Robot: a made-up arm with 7 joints.
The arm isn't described. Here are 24 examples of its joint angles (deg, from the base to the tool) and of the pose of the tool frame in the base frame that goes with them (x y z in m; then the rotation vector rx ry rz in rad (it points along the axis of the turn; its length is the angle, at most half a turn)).
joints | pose
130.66 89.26 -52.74 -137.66 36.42 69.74 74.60 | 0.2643 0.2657 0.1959 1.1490 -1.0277 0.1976
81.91 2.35 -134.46 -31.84 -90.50 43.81 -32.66 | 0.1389 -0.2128 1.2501 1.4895 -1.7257 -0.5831
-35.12 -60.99 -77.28 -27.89 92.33 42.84 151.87 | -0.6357 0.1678 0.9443 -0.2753 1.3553 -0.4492
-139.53 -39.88 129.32 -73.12 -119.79 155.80 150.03 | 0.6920 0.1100 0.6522 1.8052 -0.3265 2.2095
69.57 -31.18 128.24 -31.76 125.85 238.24 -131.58 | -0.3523 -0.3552 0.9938 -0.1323 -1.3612 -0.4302
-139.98 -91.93 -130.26 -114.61 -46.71 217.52 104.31 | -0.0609 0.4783 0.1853 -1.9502 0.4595 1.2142
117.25 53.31 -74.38 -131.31 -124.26 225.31 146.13 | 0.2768 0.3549 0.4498 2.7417 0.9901 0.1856
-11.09 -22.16 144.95 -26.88 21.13 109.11 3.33 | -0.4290 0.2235 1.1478 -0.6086 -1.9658 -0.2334
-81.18 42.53 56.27 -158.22 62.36 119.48 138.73 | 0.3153 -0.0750 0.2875 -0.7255 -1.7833 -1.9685
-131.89 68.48 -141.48 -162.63 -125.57 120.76 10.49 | -0.0435 0.2758 0.6765 0.0257 0.7897 1.2190
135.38 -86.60 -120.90 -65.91 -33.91 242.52 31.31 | 0.6541 -0.1575 0.3376 -0.9866 1.0050 -1.9957
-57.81 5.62 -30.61 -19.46 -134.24 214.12 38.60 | 0.0747 -0.2428 1.1671 0.8044 0.5259 0.0078
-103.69 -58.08 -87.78 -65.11 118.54 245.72 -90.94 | -0.2852 0.5432 0.7755 -2.2058 -1.1923 0.4032
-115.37 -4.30 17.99 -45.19 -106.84 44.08 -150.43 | -0.0622 -0.3047 1.2257 -2.1122 0.7098 1.2523
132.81 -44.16 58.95 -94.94 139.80 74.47 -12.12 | -0.3348 -0.3829 0.9701 -1.1387 1.7495 -2.3032
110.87 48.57 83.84 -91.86 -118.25 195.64 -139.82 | -0.5778 0.0799 0.7333 1.8832 1.1221 -2.1796
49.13 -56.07 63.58 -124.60 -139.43 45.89 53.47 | -0.3537 0.3279 0.8067 0.2215 -1.0115 2.5016
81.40 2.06 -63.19 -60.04 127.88 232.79 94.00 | 0.3870 0.1174 1.0474 0.9706 1.3925 0.3548
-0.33 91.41 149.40 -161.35 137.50 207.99 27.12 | -0.0207 0.1739 0.7221 2.2984 -0.6631 -1.9996
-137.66 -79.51 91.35 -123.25 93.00 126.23 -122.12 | 0.4651 -0.3095 0.5408 2.4640 0.8389 0.1054
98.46 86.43 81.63 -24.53 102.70 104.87 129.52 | -0.3365 0.7369 0.4955 -0.0908 -0.3008 -1.8599
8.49 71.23 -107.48 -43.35 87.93 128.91 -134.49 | 0.6691 -0.2363 0.8577 1.3422 1.5086 0.0592
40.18 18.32 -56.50 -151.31 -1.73 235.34 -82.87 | 0.3830 -0.1047 0.4819 1.4579 1.2531 0.7532
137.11 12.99 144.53 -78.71 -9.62 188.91 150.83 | 0.0096 -0.3771 1.1077 0.5038 1.0917 -1.7411
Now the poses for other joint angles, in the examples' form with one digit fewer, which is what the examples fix.
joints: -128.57 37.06 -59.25 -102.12 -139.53 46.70 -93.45
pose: -0.663 -0.013 0.600 0.186 0.222 1.097
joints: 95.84 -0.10 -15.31 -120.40 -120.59 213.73 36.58
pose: 0.037 0.471 0.678 0.004 -2.541 -0.988
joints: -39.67 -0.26 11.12 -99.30 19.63 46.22 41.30
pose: 0.503 -0.258 0.793 -2.209 1.361 1.331
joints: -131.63 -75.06 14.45 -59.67 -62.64 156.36 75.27
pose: 0.451 0.279 1.049 -0.141 0.018 1.184
